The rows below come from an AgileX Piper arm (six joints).
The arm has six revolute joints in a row. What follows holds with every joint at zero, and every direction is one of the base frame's. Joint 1 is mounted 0.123 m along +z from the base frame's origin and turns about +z. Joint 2 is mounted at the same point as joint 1 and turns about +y. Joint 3 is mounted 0.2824 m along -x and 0.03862 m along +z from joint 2 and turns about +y. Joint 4 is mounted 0.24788 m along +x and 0.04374 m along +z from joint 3 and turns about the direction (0.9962, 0, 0.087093). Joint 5 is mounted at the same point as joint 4 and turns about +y. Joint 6 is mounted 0.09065 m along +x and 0.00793 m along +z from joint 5 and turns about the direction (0.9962, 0, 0.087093). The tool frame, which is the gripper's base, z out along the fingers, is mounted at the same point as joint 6; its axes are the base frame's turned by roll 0, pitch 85.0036 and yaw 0 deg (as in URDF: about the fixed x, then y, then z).
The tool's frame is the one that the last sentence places.
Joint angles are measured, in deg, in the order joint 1, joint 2, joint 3, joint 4, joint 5, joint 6. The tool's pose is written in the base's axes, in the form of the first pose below.
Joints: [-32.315, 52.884, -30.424, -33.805, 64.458, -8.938]
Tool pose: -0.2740, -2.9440, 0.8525, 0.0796, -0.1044, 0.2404
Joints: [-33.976, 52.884, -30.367, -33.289, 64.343, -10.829]
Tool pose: -0.2713, -2.9359, 0.8345, 0.0769, -0.1061, 0.2397
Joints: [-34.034, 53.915, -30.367, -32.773, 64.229, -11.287]
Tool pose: -0.2581, -2.9316, 0.8076, 0.0789, -0.1068, 0.2371
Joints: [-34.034, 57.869, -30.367, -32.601, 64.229, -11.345]
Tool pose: -0.2287, -2.8921, 0.7412, 0.0853, -0.1109, 0.2281
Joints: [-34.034, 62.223, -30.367, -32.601, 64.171, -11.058]
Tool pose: -0.2037, -2.8463, 0.6752, 0.0916, -0.1151, 0.2177
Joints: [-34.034, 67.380, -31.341, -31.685, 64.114, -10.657]
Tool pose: -0.1954, -2.8090, 0.5967, 0.1013, -0.1203, 0.2079
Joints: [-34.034, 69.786, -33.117, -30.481, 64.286, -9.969]
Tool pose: -0.2246, -2.8099, 0.5657, 0.1094, -0.1241, 0.2075
